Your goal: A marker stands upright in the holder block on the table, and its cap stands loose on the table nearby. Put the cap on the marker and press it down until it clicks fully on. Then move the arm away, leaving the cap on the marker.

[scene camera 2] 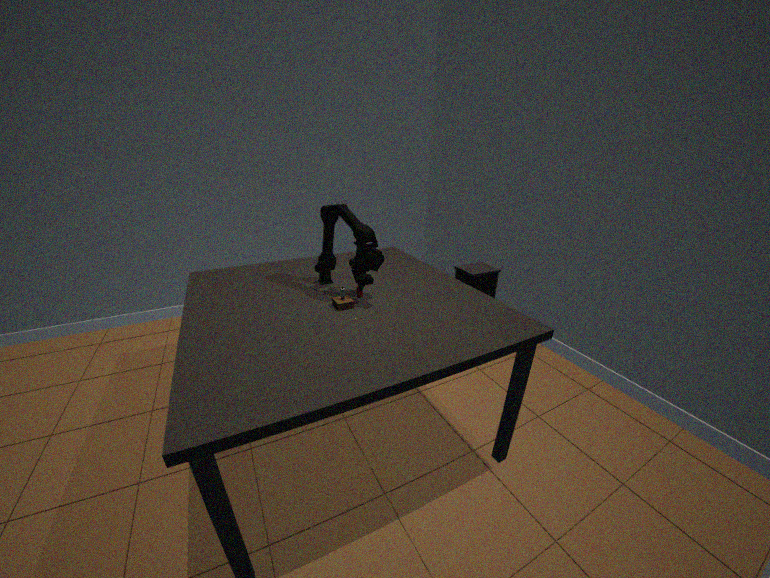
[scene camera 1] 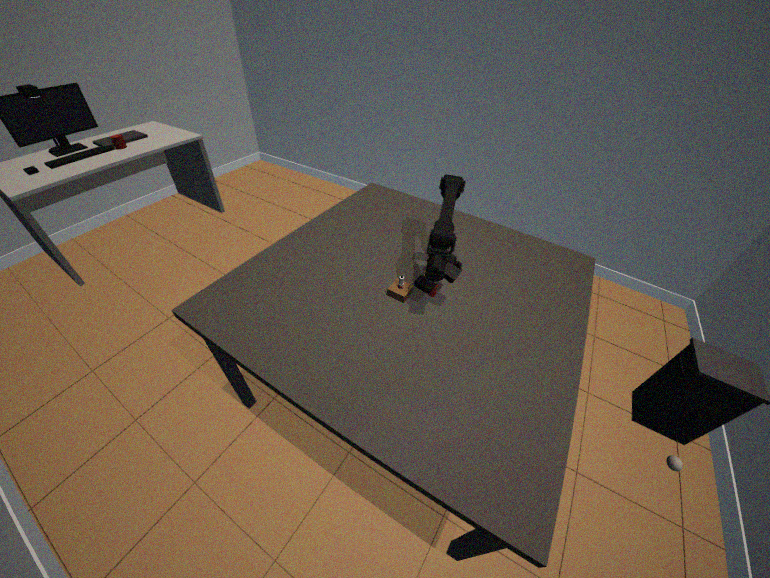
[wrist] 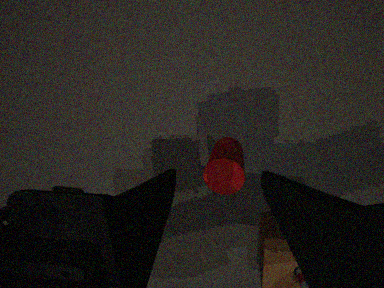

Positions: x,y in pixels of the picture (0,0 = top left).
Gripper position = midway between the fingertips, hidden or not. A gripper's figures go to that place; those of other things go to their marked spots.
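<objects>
Red cap (wrist: pixel 224 174), 11 cm from the lens. The gripper (wrist: pixel 218 176), 12 cm from the lens.
</objects>
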